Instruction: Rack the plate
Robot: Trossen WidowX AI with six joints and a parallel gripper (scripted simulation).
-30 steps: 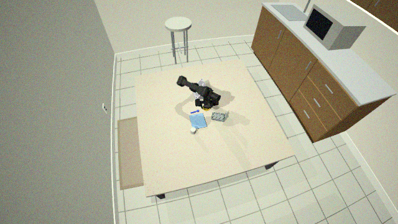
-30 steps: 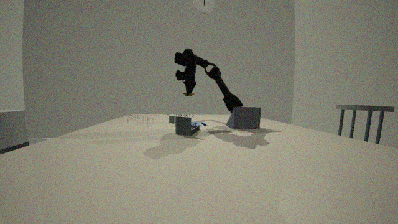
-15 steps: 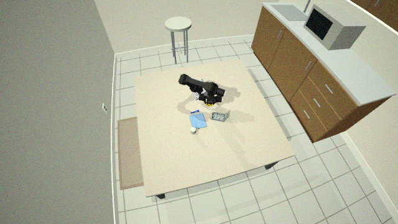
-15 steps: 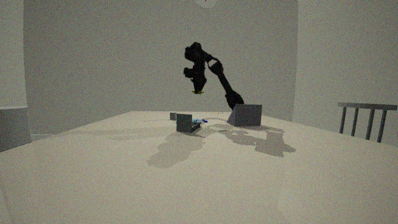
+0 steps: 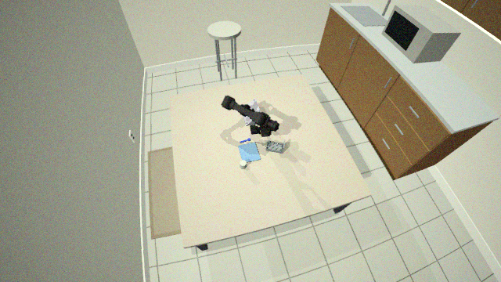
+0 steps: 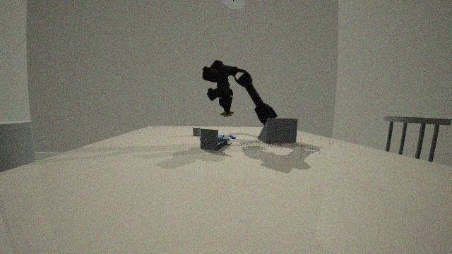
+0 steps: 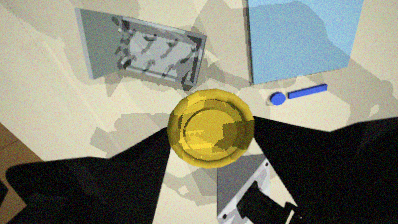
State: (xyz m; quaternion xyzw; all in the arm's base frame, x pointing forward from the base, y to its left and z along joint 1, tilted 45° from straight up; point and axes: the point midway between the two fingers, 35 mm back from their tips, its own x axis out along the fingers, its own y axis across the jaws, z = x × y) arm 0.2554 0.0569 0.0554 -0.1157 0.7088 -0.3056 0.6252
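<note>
Now: the grey dish rack 7 cm ahead of my gripper tip, 6 cm to the left of it and 11 cm below it. From my gripper tip the other things lie so: blue mat: 5 cm ahead, 13 cm to the right, 13 cm below; then blue spoon: 6 cm behind, 12 cm to the right, 13 cm below; then yellow plate: 1 cm above.
</note>
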